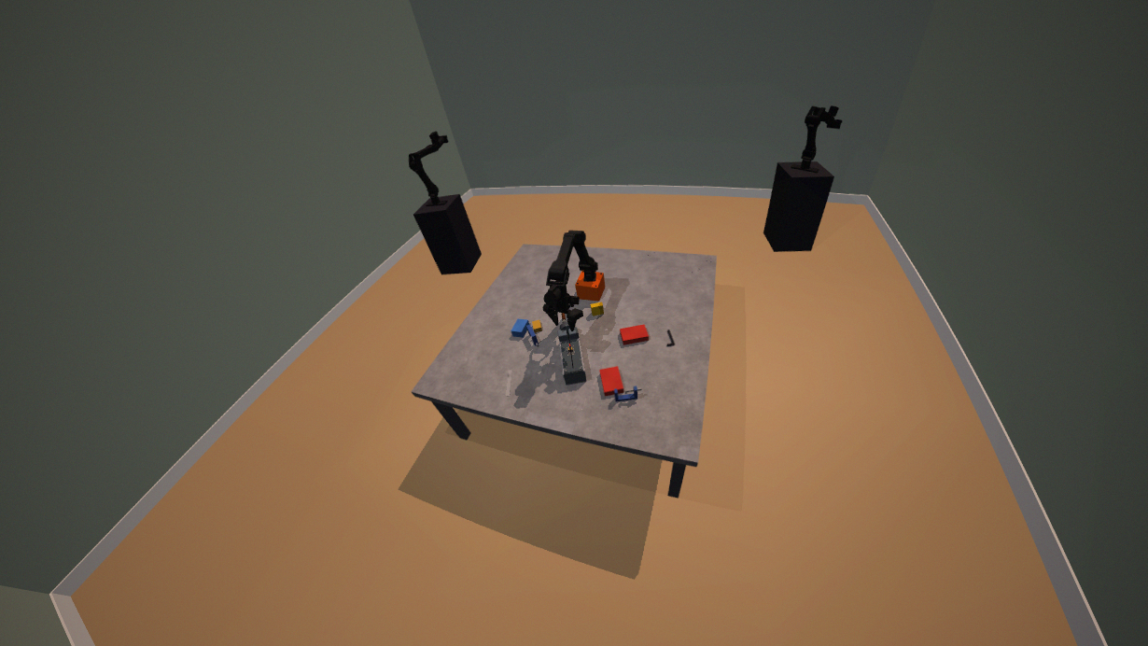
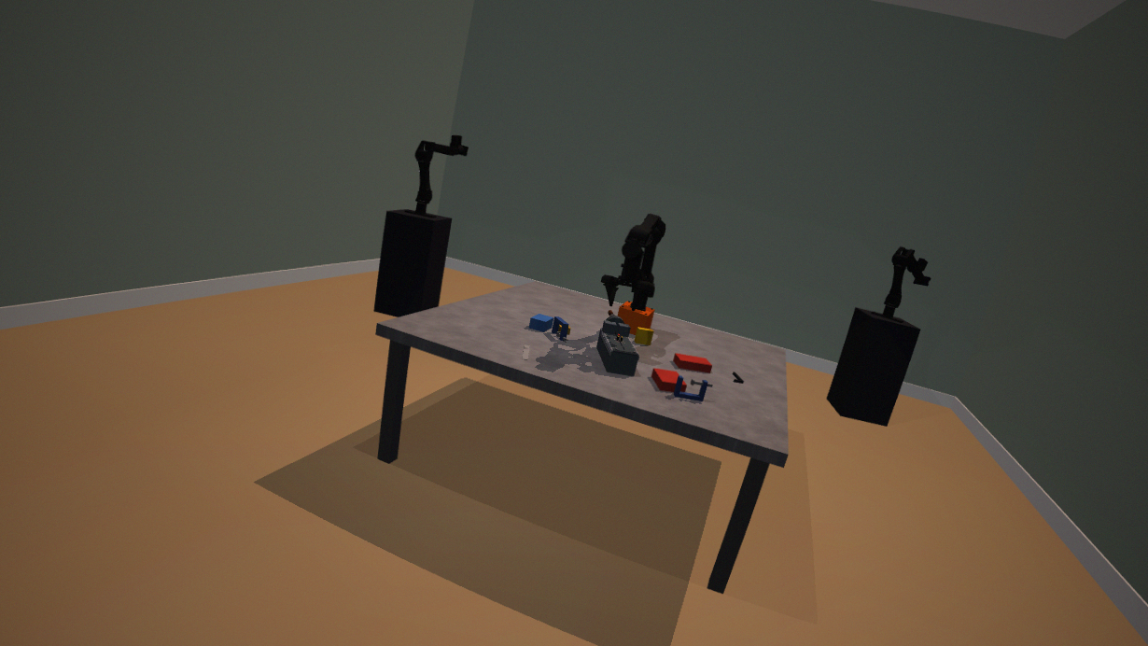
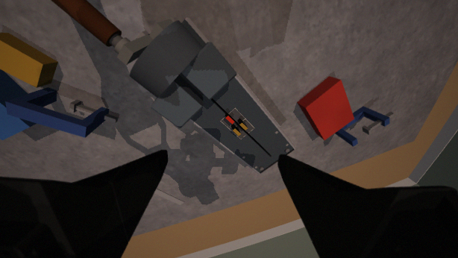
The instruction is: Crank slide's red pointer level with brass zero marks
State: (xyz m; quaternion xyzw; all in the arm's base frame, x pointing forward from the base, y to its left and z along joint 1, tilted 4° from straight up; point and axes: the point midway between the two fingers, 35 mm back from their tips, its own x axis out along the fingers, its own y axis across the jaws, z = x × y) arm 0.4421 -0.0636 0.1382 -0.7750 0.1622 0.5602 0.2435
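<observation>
My gripper tip is now 13 cm past the brown crank handle, 3 cm to the left of it and 6 cm above it. The rest, counted from my gripper tip: pale strip 17 cm ahead, 26 cm to the right, 17 cm below; yellow cube 28 cm behind, 10 cm to the left, 15 cm below; red pointer 2 cm ahead, 1 cm to the left, 9 cm below.
</observation>
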